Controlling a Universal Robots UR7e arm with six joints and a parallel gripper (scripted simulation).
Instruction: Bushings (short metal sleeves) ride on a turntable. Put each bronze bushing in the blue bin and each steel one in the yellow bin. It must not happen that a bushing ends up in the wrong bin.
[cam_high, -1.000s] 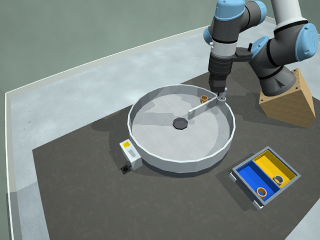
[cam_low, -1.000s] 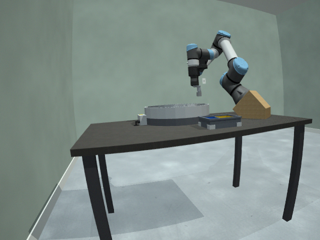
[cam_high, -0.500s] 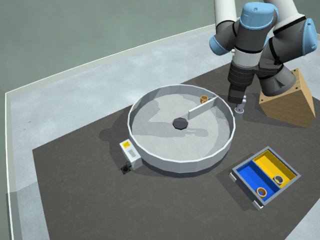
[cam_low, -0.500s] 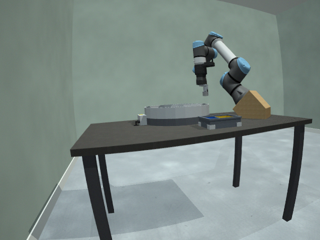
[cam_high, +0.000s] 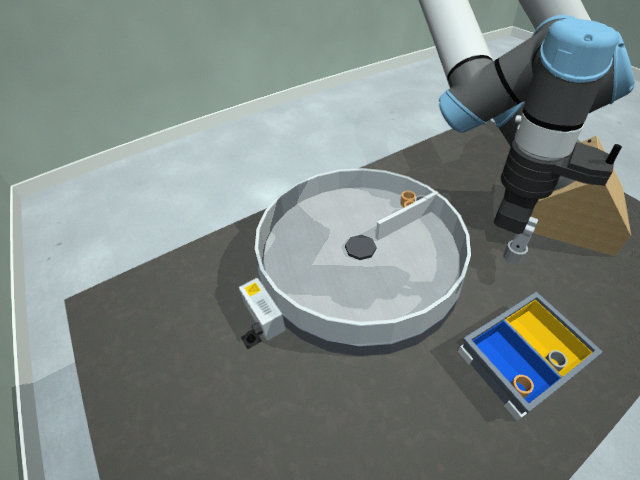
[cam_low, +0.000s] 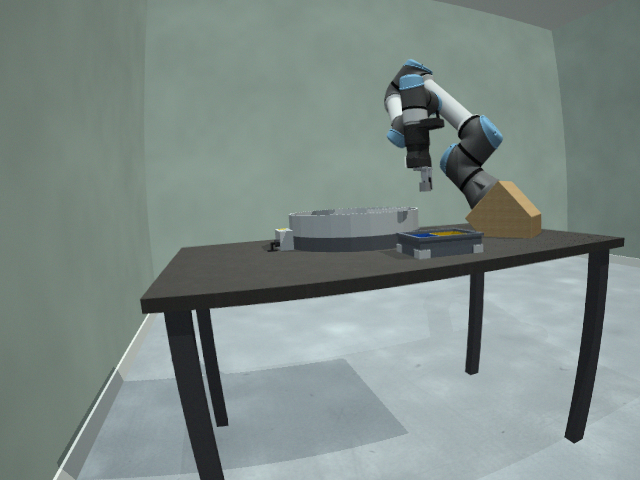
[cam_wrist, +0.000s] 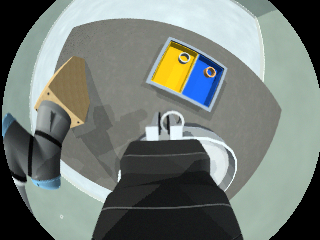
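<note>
Right now my hand is 5 cm short of the bin, 11 cm to the right of it and 15 cm above it. Also, from my hand: turntable 11 cm ahead, 25 cm to the right, 13 cm below.
</note>
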